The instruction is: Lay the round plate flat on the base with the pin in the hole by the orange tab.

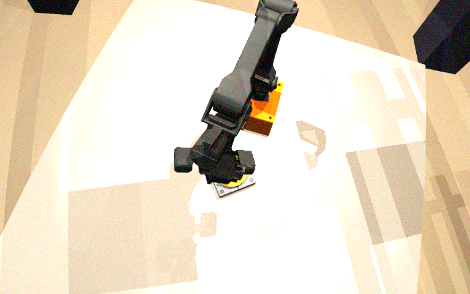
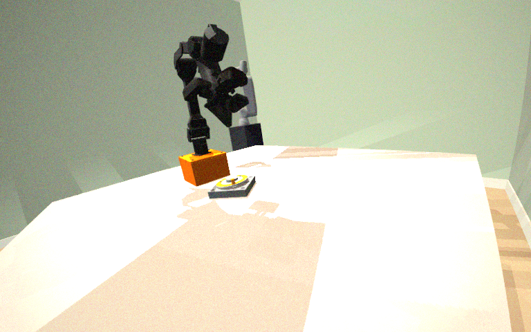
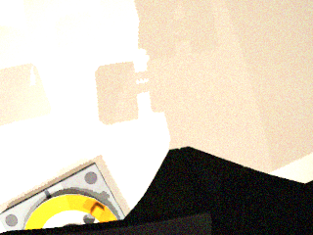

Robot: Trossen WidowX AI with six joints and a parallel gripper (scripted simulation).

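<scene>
The round plate is 8 cm behind my gripper tip, 4 cm to the left of it and 17 cm below it. Round my gripper tip: square grey base 10 cm behind, 5 cm to the left, 18 cm below.
</scene>
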